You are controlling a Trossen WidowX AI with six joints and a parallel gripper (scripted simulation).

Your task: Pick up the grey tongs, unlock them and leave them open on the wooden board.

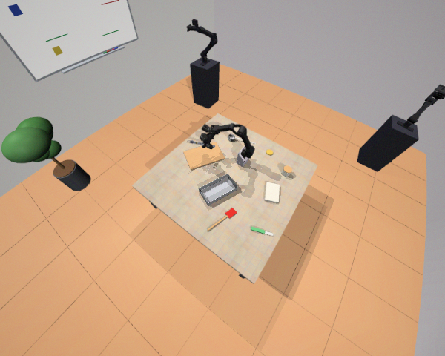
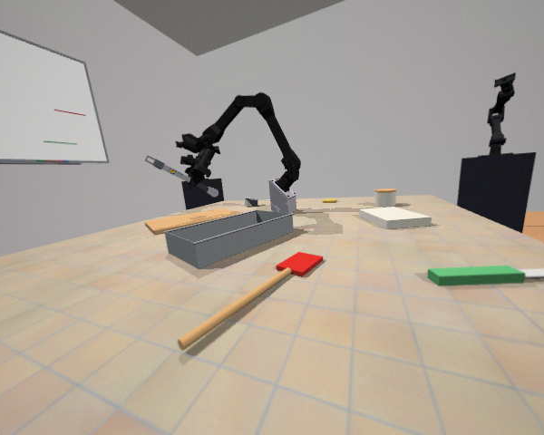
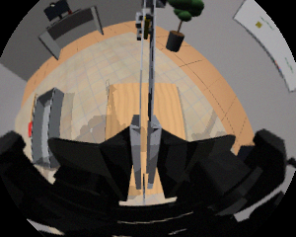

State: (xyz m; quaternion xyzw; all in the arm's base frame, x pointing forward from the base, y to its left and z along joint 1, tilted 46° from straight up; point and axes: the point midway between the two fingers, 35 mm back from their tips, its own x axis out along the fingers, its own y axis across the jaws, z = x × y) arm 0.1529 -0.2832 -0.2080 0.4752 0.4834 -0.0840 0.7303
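The wooden board lies 130 mm below my gripper tip and 20 mm behind it. Round my gripper tip: white block 760 mm to the left, 120 mm below, 10 mm behind; grey roasting tin 340 mm to the left, 240 mm ahead, 110 mm below; yellow disc 540 mm to the left, 440 mm behind, 130 mm below.
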